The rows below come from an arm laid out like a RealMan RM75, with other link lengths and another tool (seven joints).
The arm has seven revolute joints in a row. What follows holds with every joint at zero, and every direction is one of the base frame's. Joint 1 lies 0.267 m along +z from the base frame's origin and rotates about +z. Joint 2 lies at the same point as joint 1 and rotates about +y. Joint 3 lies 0.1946 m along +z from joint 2 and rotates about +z. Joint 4 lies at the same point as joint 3 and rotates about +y. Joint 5 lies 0.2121 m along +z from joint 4 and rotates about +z. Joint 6 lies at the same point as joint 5 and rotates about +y. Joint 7 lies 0.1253 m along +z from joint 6 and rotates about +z. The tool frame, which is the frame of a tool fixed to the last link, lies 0.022 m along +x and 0.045 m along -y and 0.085 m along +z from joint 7; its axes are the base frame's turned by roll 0.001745, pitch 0 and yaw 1.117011 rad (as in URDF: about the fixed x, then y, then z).
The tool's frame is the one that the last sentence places.
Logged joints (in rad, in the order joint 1, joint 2, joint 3, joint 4, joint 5, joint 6, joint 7), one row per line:
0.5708 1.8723 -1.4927 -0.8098 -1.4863 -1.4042 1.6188
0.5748 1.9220 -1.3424 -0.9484 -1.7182 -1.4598 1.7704
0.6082 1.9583 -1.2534 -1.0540 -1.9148 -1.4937 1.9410
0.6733 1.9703 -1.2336 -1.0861 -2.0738 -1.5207 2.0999
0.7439 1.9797 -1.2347 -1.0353 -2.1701 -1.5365 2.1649
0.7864 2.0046 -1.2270 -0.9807 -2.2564 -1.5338 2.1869
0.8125 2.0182 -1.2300 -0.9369 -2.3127 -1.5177 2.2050
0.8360 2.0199 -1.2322 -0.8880 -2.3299 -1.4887 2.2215
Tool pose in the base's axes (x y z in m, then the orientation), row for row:
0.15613 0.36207 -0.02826 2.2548 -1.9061 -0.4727
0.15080 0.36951 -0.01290 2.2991 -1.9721 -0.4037
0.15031 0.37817 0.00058 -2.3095 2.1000 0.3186
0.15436 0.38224 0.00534 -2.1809 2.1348 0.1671
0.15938 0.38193 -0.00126 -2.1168 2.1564 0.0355
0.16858 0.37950 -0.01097 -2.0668 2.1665 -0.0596
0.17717 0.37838 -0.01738 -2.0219 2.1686 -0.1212
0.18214 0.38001 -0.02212 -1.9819 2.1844 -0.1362
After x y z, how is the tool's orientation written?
As a rotation vector, in radians.
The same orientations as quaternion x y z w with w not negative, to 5 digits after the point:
0.75192 -0.63564 -0.15763 0.07567
0.75168 -0.64477 -0.13199 0.04288
-0.73604 0.66927 0.10154 0.00194
-0.71290 0.69783 0.05462 0.04258
-0.69922 0.71230 0.01173 0.05979
-0.68827 0.72147 -0.01985 0.07332
-0.67878 0.72803 -0.04069 0.08698
-0.66824 0.73651 -0.04592 0.09434

